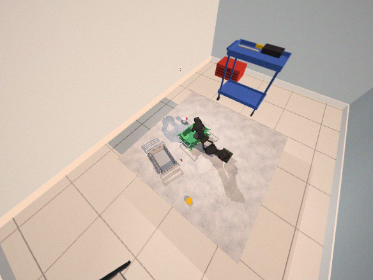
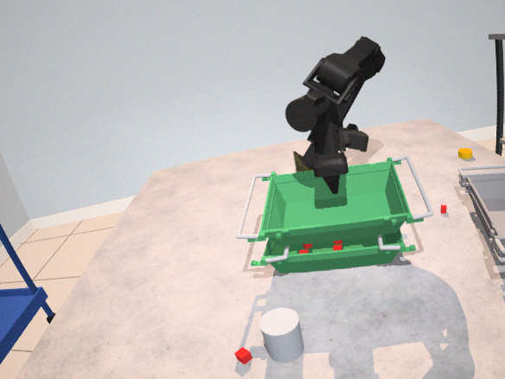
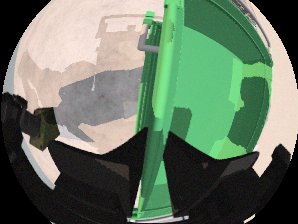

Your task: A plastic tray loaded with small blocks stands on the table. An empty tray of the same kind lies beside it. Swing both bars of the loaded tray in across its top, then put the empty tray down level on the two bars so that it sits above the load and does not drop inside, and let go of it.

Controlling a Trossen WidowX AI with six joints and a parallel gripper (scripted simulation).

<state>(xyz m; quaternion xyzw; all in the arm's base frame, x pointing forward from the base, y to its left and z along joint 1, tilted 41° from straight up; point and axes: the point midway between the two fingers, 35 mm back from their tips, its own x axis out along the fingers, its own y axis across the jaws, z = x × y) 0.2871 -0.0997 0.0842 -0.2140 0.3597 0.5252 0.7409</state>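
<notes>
Right now my gripper tip is 7 cm short of the green tray, 2 cm to the left of it and 2 cm below it. The rest, counted from my gripper tip: disc 54 cm to the left, 18 cm behind, 9 cm below.
</notes>
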